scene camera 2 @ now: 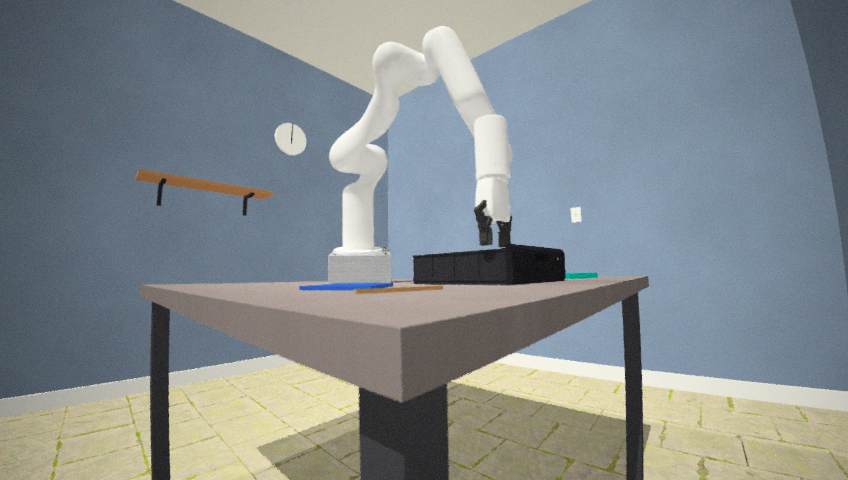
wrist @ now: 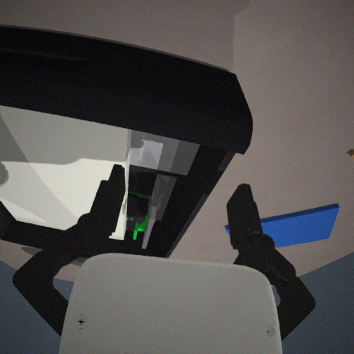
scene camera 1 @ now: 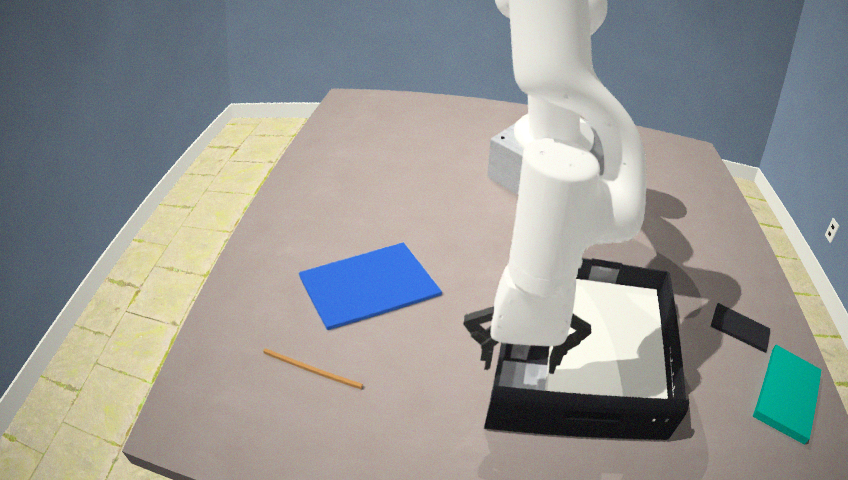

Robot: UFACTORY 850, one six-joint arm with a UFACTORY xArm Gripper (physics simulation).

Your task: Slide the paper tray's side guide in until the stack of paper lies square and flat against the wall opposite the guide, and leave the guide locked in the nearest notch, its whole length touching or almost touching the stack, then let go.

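The black paper tray [scene camera 1: 535, 410] [scene camera 2: 464, 268] [wrist: 150, 90] holds a white stack of paper [scene camera 1: 595, 344] [wrist: 55, 185], its far side running along the wall opposite the guide; whether it touches there is unclear. The grey side guide [wrist: 161, 197] stands upright in the wrist view, with a dark gap between it and the stack. A green latch part [wrist: 141, 227] shows low in that gap. My gripper [scene camera 1: 520, 367] [scene camera 2: 495, 243] [wrist: 180, 185] is open and empty above the tray's guide side. One finger is over the stack's near edge, the other outside the side wall. The arm hides part of the guide in scene camera 1.
A blue flat panel [scene camera 1: 368, 285] [scene camera 2: 345, 286] [wrist: 302, 225] and an orange stick [scene camera 1: 312, 368] [scene camera 2: 398, 289] lie left of the tray on the table [scene camera 1: 416, 416]. A dark flat block [scene camera 1: 740, 327] and a teal block [scene camera 1: 788, 392] lie to its right.
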